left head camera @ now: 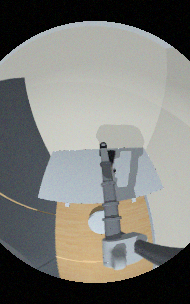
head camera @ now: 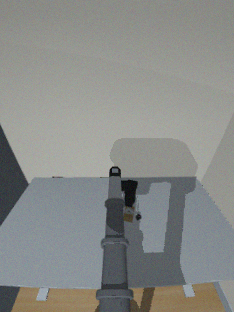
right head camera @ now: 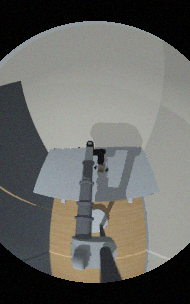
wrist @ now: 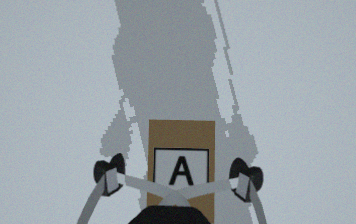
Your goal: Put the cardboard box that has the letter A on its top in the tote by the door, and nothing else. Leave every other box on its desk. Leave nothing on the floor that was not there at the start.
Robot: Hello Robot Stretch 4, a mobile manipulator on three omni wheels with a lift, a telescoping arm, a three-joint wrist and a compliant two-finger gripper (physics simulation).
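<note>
The cardboard box with the letter A on its top (wrist: 182, 134) (head camera: 128, 218) (right head camera: 101, 170) rests on the pale grey desk (wrist: 50, 75) (head camera: 60, 225) (right head camera: 60, 172). My gripper (wrist: 179, 169) is open, its two dark fingertips standing wide apart, one past each side of the box in the wrist view, with a gap on both sides. The gripper's body and curved fingers hide the near part of the box. In the head view the arm hides the left finger. The gripper's height above the desk is hard to tell. The tote does not show in these views.
A beige wall (head camera: 115, 90) (left head camera: 95, 100) rises behind the desk. A dark grey panel (left head camera: 25, 165) stands to the left. The telescoping arm (head camera: 115, 260) (right head camera: 84, 200) reaches over the desk. Wooden floor (left head camera: 75, 235) and a round white disc (left head camera: 96, 221) show below the front edge.
</note>
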